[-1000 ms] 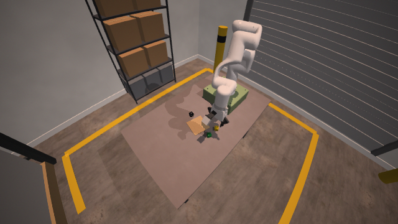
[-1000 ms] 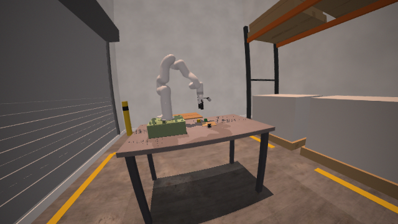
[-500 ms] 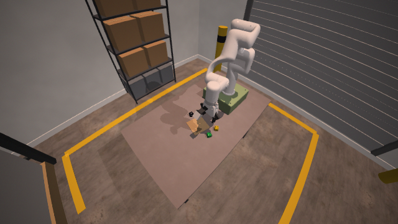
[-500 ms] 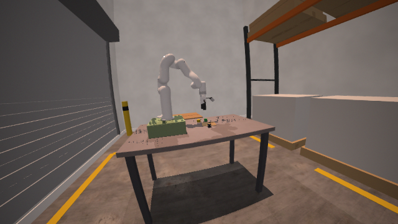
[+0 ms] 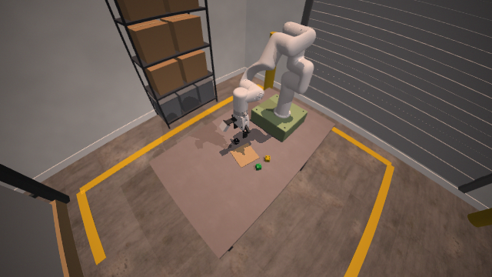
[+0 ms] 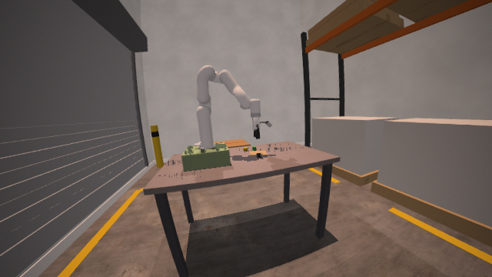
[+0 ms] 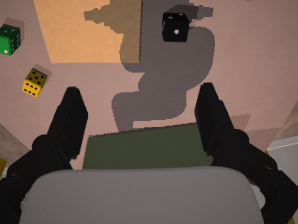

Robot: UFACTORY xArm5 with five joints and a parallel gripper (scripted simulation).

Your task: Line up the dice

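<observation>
My hand is 140 mm above the black die, 40 mm to the left of it and 10 mm past it. Also, from my hand: green die (190 mm to the left, 140 mm below, 60 mm ahead); orange mat (150 mm below, 60 mm to the left, 40 mm ahead); yellow die (200 mm to the left, 140 mm below, 20 mm behind).
</observation>
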